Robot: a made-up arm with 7 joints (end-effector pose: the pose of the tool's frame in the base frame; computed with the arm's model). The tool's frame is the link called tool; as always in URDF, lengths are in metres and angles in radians.
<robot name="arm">
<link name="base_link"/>
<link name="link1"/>
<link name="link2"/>
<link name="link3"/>
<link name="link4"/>
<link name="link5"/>
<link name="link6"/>
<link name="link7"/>
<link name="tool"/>
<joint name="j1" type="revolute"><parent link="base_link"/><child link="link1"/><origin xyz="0.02 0.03 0.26" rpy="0 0 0"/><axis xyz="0.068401 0.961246 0.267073"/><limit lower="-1.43" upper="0.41" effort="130" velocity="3.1"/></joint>
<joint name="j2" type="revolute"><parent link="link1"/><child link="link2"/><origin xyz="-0.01 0.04 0.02" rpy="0 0 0"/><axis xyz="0.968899 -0.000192 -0.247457"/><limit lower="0.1" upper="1.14" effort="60" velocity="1.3"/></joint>
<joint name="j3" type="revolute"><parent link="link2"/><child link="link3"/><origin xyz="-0.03 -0.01 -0.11" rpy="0 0 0"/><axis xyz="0.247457 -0.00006 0.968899"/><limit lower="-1.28" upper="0.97" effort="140" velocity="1.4"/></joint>
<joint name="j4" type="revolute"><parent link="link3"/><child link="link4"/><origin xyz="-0.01 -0.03 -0.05" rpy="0 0 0"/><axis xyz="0.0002 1 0.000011"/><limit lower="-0.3" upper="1.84" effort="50" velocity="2.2"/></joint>
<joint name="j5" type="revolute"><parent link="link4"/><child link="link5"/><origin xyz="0.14 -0.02 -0.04" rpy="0 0 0"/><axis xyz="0.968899 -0.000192 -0.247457"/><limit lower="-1.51" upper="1.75" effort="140" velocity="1"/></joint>
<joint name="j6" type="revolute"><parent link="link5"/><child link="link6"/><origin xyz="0.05 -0.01 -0.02" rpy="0 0 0"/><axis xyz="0.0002 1 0.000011"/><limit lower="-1.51" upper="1.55" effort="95" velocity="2"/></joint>
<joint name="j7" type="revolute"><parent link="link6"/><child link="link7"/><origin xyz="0.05 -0.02 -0.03" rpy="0 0 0"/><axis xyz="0.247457 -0.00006 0.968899"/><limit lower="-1.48" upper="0.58" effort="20" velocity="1.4"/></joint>
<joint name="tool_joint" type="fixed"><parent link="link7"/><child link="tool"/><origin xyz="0 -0.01 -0.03" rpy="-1.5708 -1.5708 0"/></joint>
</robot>
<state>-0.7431 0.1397 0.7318 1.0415 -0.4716 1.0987 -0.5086</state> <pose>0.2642 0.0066 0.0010 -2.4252 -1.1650 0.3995</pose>
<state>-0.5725 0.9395 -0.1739 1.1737 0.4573 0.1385 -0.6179</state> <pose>0.1590 0.3508 -0.0193 -1.0673 0.3375 -0.8031</pose>
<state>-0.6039 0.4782 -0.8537 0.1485 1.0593 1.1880 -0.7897</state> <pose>0.2002 0.0420 0.0198 -0.6538 0.6322 -1.2691</pose>
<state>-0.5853 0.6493 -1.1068 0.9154 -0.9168 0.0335 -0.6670</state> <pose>0.1067 0.1216 -0.1343 -2.0834 -0.0931 -0.9816</pose>
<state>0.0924 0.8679 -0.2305 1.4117 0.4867 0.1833 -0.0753</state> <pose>-0.1485 0.3567 -0.0010 -0.8304 0.9160 -0.2906</pose>
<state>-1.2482 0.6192 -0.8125 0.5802 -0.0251 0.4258 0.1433</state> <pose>0.3697 0.0444 0.0672 -0.4234 -0.3437 -1.7971</pose>
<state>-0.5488 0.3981 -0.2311 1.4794 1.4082 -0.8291 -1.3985</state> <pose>0.1107 0.1729 -0.1405 1.9978 -2.0761 0.9594</pose>
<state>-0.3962 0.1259 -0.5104 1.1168 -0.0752 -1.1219 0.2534</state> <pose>0.1339 -0.0515 -0.1193 -1.1894 -1.2735 -1.7349</pose>
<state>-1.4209 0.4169 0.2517 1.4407 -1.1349 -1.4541 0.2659</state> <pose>0.4227 0.1165 0.1957 0.4062 -2.8348 -0.3705</pose>
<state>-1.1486 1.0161 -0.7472 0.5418 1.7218 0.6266 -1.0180</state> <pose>0.3370 0.1956 0.2253 0.3247 0.9457 -0.7038</pose>
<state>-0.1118 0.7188 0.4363 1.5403 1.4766 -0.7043 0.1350</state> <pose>-0.0457 0.3081 -0.0993 -1.1594 0.6081 -1.2775</pose>
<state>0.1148 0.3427 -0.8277 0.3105 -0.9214 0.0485 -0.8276</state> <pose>-0.0293 -0.0981 -0.0459 -2.9399 -0.6908 -0.5482</pose>
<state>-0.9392 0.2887 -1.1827 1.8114 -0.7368 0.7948 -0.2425</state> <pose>0.1181 0.1858 -0.0937 -1.1002 0.2058 -0.1574</pose>
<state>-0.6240 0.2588 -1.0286 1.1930 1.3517 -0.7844 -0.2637</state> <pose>0.1411 0.0725 -0.1552 0.9202 -1.6995 2.2320</pose>
